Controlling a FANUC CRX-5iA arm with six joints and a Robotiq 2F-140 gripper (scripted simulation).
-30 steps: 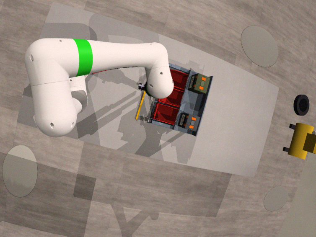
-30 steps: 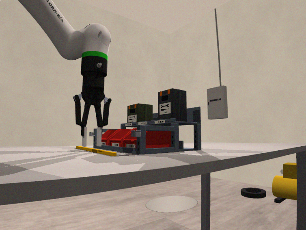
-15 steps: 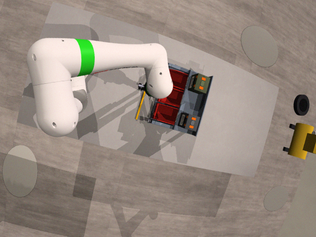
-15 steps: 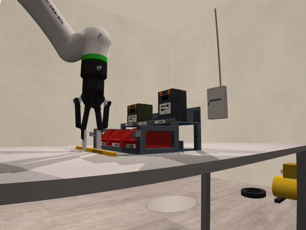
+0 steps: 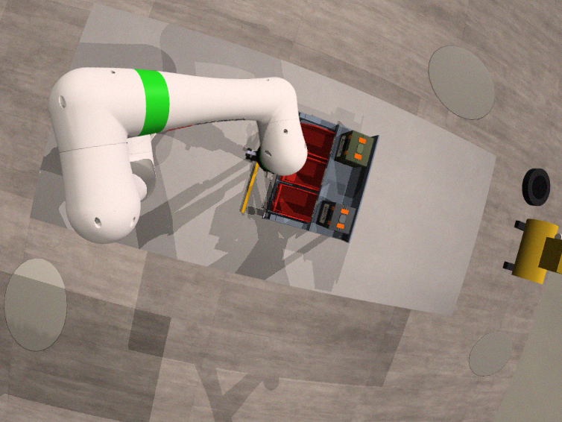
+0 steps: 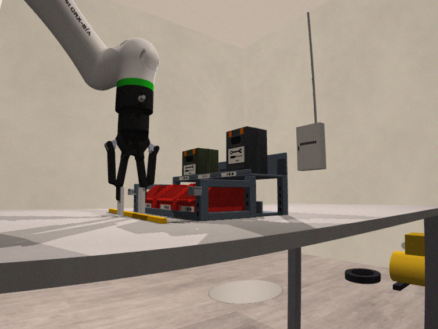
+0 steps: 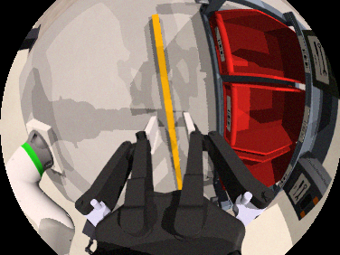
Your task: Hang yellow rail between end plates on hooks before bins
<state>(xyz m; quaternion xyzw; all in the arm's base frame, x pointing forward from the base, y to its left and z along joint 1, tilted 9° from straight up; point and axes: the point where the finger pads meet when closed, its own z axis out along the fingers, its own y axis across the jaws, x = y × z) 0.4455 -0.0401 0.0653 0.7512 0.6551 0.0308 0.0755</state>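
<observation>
The yellow rail is 3 cm below my hand. From my hand the other things lie so: green box (29 cm ahead, 9 cm to the left, 11 cm above); dark box (25 cm ahead, 14 cm to the right, 13 cm above).
</observation>
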